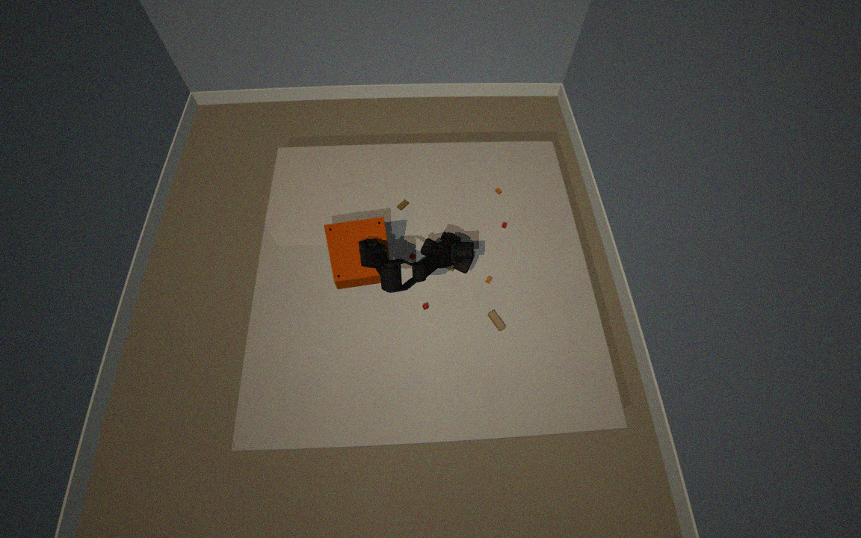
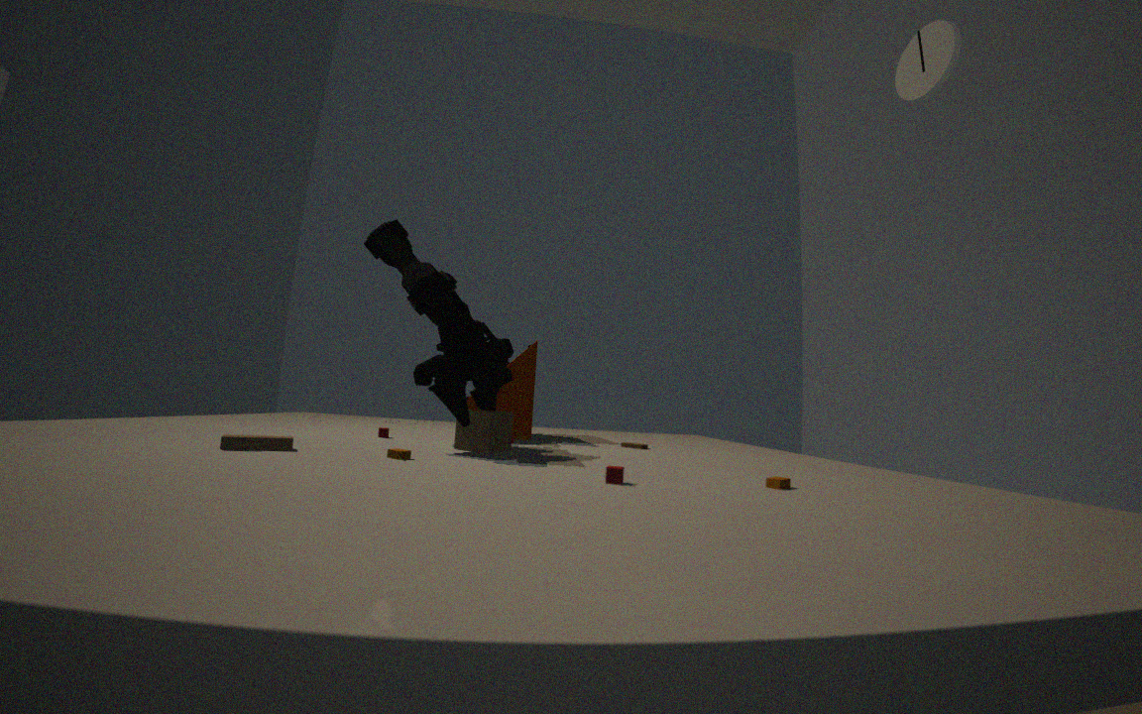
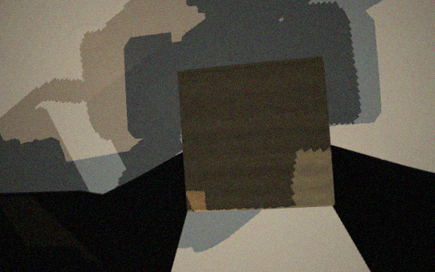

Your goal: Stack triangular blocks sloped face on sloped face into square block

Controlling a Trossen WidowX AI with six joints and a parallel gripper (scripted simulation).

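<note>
The triangular block is 1 cm to the right of my gripper tip and 1 cm above it.
</note>
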